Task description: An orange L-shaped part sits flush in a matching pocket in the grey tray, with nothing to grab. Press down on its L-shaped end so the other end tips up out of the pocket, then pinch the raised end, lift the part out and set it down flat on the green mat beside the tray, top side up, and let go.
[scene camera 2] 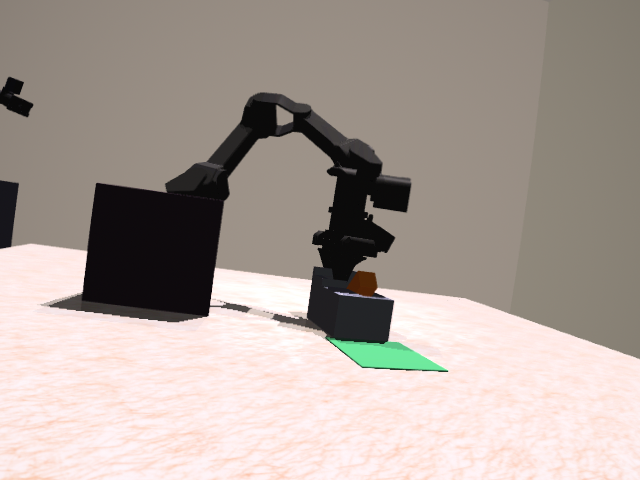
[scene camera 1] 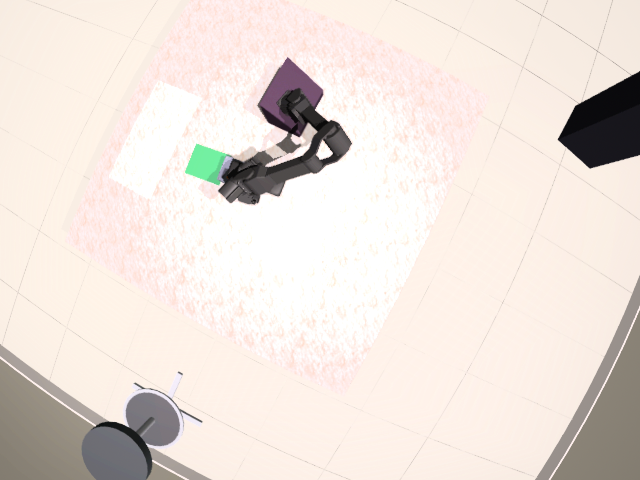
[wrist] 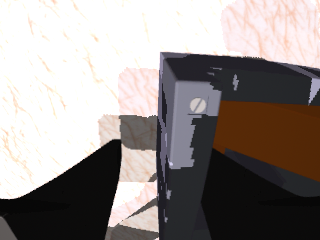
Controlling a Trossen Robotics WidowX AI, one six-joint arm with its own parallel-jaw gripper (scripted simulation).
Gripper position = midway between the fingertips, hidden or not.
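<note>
My gripper (scene camera 2: 335, 291) is there for me to see, and the wrist view shows my gripper (wrist: 156, 147) too. I can also see a green mat (scene camera 2: 376, 354), and scene camera 1 shows me the same green mat (scene camera 1: 205, 163).
</note>
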